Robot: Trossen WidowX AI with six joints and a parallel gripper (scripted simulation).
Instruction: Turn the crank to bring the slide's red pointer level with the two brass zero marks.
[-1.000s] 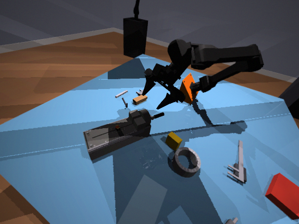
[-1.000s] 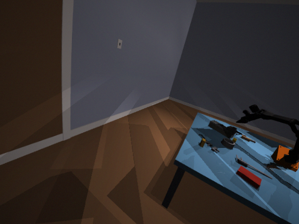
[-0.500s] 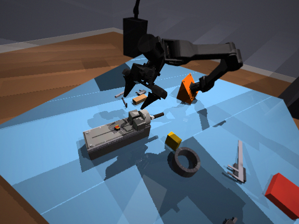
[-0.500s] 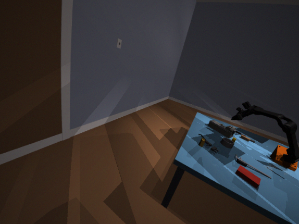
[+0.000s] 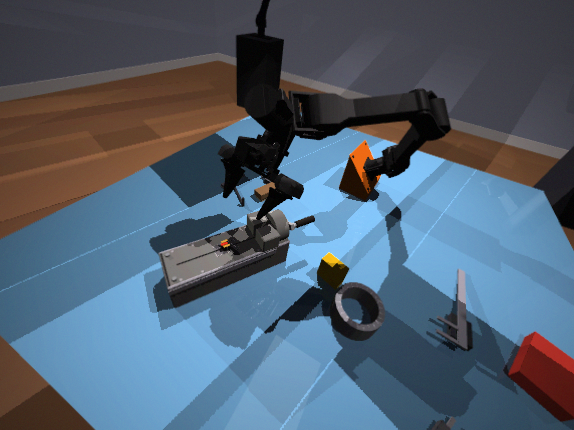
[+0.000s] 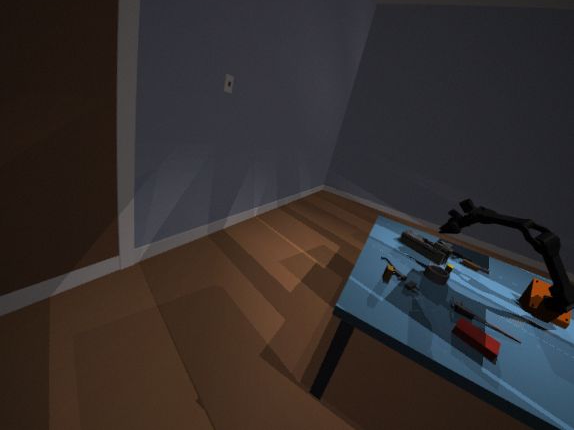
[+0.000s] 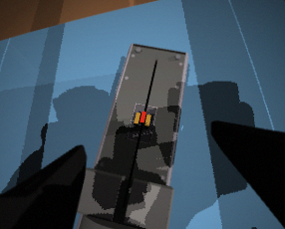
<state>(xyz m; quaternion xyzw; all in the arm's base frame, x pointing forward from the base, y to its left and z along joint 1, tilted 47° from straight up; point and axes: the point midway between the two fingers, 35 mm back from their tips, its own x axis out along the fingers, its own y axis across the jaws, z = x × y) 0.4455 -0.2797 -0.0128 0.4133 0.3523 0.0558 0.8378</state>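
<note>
My gripper tip is 11 cm to the right of the dark crank handle, 10 cm past it and 6 cm above it. Round my gripper tip: yellow block (21 cm to the left, 14 cm below, 6 cm behind); then red pointer (8 cm below, 4 cm ahead, 1 cm to the right); then brown block (25 cm behind, 15 cm below, 6 cm to the right).
</note>
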